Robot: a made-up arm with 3 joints. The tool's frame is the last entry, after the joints.
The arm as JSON. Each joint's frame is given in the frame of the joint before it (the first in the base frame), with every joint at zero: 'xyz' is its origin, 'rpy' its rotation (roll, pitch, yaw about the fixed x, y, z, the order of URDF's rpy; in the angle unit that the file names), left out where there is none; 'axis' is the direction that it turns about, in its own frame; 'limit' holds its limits. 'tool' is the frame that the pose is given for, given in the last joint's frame.
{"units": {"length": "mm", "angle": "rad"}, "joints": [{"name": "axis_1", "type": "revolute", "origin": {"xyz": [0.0, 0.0, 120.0]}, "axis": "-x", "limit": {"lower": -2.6, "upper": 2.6}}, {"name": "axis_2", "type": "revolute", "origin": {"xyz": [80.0, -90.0, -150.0]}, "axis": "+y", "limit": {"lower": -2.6, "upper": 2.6}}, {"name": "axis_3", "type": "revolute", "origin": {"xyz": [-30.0, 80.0, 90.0]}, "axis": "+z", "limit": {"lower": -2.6, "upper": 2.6}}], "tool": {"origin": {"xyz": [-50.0, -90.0, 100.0]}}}
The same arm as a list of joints. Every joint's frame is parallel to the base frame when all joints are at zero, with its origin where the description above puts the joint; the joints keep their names.
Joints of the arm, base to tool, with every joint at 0 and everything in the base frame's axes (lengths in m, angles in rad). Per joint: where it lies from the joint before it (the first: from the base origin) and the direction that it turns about. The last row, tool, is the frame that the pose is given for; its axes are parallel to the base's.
axis_1: axis -x offset 0 0 0.12
axis_2: axis +y offset 0.08 -0.09 -0.15
axis_3: axis +z offset -0.03 0.08 0.09
tool: offset -0.05 -0.09 0.1
Joint limits (rad, base to tool): -2.6..2.6 -2.6..2.6 -2.6..2.6

